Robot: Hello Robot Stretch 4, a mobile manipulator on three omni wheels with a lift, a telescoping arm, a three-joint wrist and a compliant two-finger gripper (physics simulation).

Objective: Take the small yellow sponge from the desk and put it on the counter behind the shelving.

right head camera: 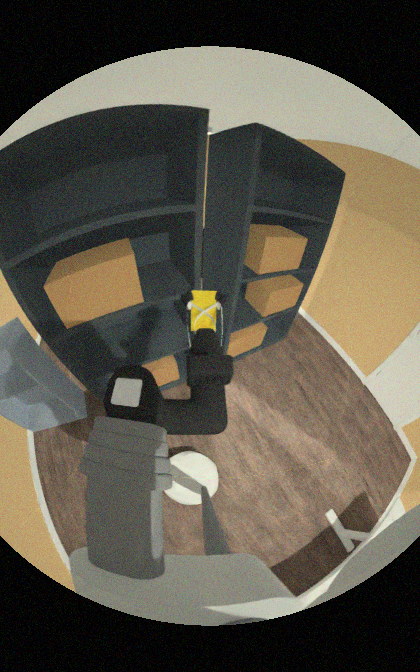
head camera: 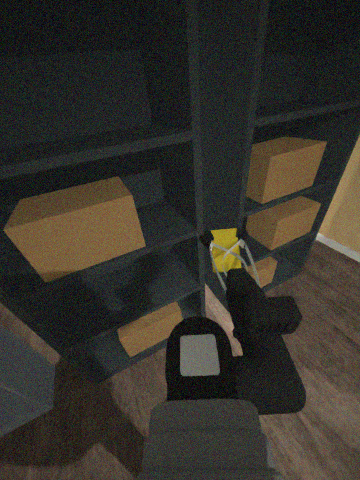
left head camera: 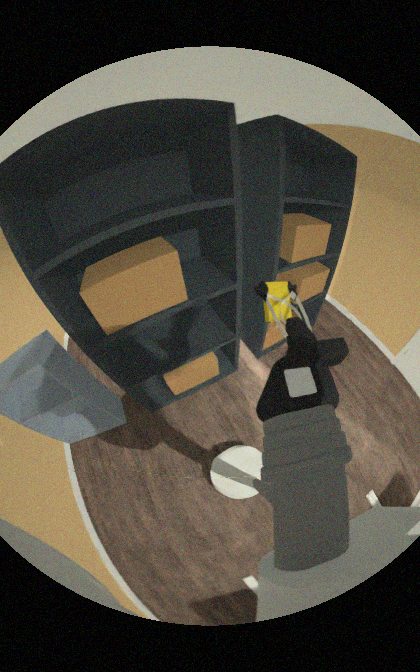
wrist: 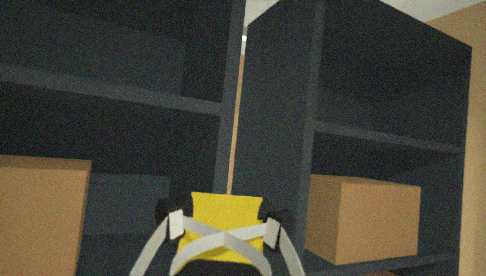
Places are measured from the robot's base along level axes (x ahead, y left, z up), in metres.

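Where they show: gripper, fingertip midpoint: (head camera: 221, 231) (wrist: 224, 211).
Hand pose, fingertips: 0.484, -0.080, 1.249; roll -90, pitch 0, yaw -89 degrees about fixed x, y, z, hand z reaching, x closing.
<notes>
Each offset is from my fingertips to the centre of the thing, as dx, dy, dz. "spot": to the spot under its first point.
The yellow sponge {-0.036, -0.001, -0.033} (head camera: 224, 240) (left head camera: 277, 290) (right head camera: 204, 298) (wrist: 227, 207) is held between the two fingertips of my gripper (head camera: 224, 237) (left head camera: 276, 289) (right head camera: 203, 299) (wrist: 224, 211), which is shut on it. The gripper points at the dark shelving, in front of the narrow gap between the left shelf unit {spot: +0.435, +0.027, +0.099} (head camera: 196, 150) (left head camera: 237, 200) (right head camera: 199, 200) (wrist: 227, 125) and the right shelf unit {spot: +0.683, -0.135, +0.144} (head camera: 225, 125) (left head camera: 260, 210) (right head camera: 227, 200) (wrist: 275, 115). A thin strip of tan wall shows through the gap in the right head and wrist views. The counter does not show; the shelving hides what is behind it.
Brown boxes (head camera: 95, 235) (left head camera: 145, 290) (right head camera: 100, 290) (wrist: 42, 215) stand on shelves on both sides. A blue-grey object (left head camera: 75, 400) (right head camera: 40, 385) is at the left. A round white disc (left head camera: 235, 470) (right head camera: 195, 475) is on the wood floor below the arm.
</notes>
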